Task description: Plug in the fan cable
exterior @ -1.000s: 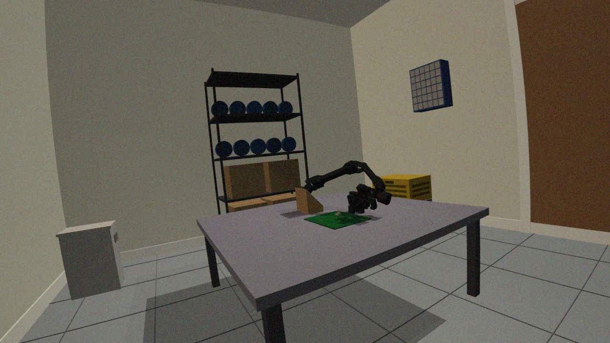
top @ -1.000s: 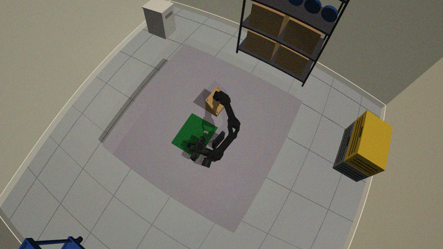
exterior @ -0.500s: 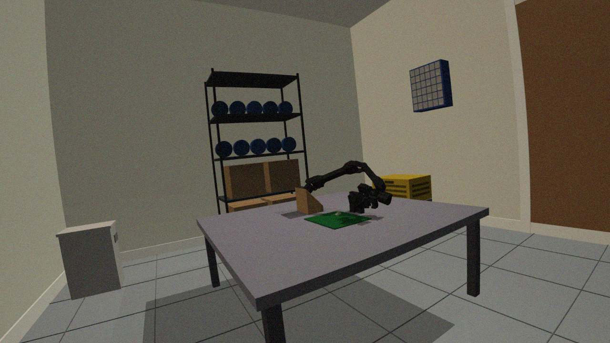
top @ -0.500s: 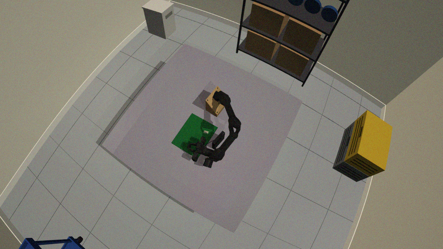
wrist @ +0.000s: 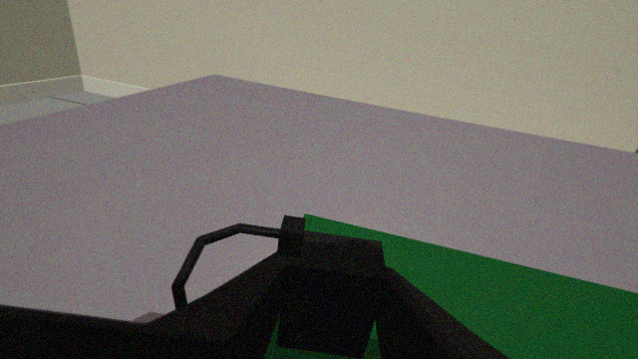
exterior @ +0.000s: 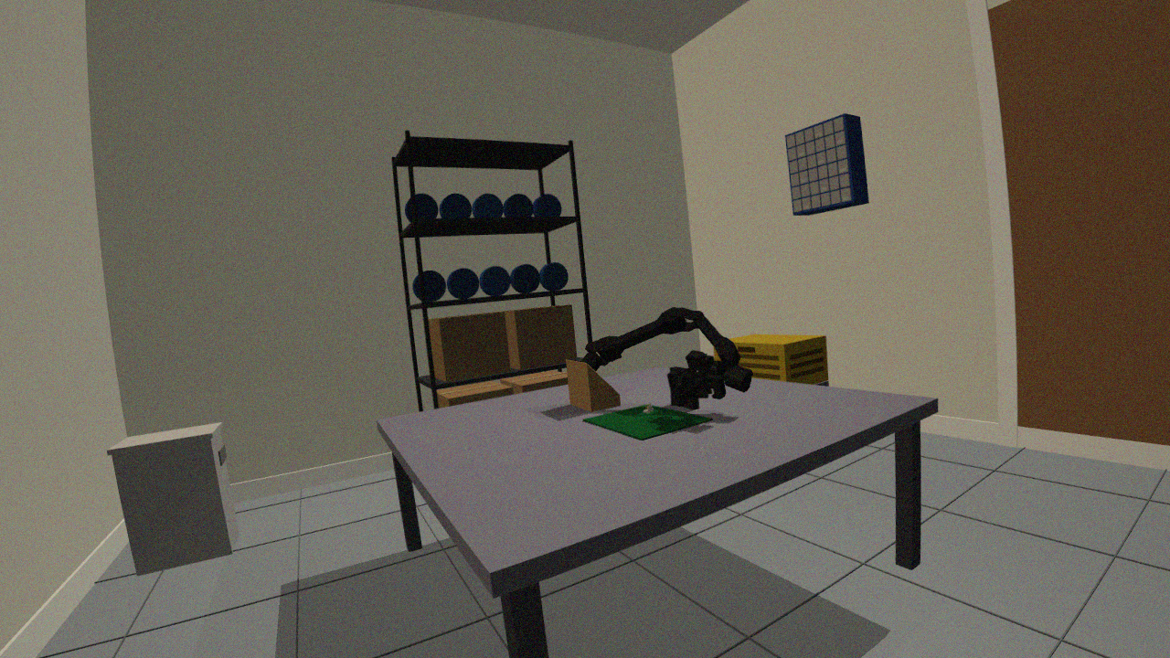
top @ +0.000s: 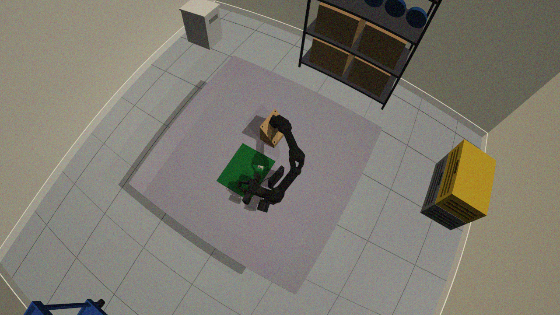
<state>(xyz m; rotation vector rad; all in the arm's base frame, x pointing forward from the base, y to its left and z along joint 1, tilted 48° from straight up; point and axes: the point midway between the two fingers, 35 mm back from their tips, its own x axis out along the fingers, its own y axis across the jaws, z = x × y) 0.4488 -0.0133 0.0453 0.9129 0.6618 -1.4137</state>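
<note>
My gripper tip is now 12 cm past the green board, 2 cm to the left of it and 9 cm above it. Round my gripper tip: black cable 2 cm ahead, 1 cm to the left; then pale fan header 18 cm behind, 5 cm to the left, 8 cm below; then black fan 14 cm behind, 16 cm to the left, 2 cm below.
</note>
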